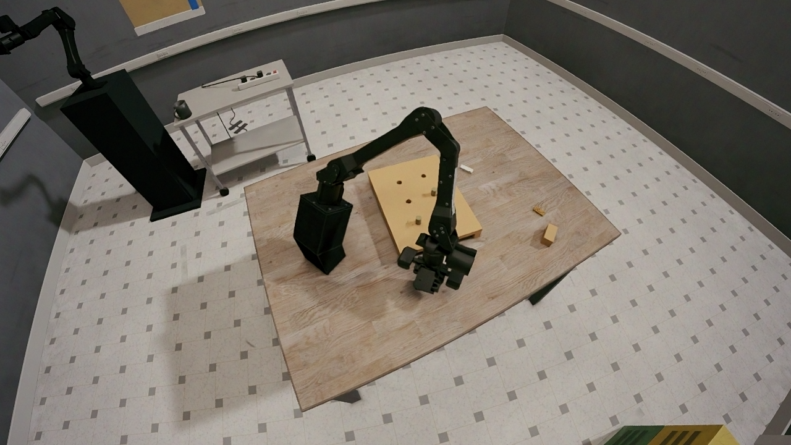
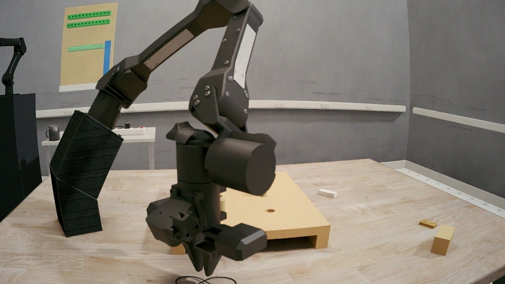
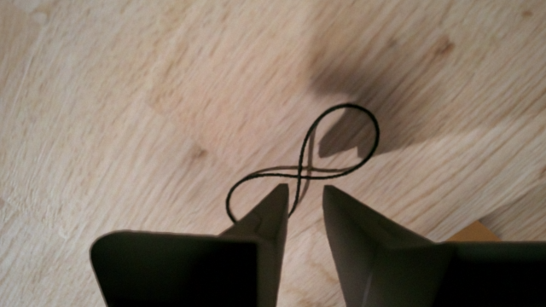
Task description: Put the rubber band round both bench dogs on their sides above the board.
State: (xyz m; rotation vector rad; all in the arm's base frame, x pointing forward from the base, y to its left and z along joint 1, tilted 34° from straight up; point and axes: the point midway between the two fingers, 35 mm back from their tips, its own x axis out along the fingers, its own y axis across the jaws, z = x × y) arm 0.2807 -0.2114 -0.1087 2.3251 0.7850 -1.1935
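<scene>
Now: hand 8 cm short of the tan board, 29 cm to the right of it and 2 cm above it. From my hand the other things lie so: wooden block (46 cm ahead, 2 cm to the left, 4 cm below); white block (32 cm ahead, 41 cm to the left, 5 cm below); domino (50 cm ahead, 13 cm to the left, 5 cm below).
</scene>
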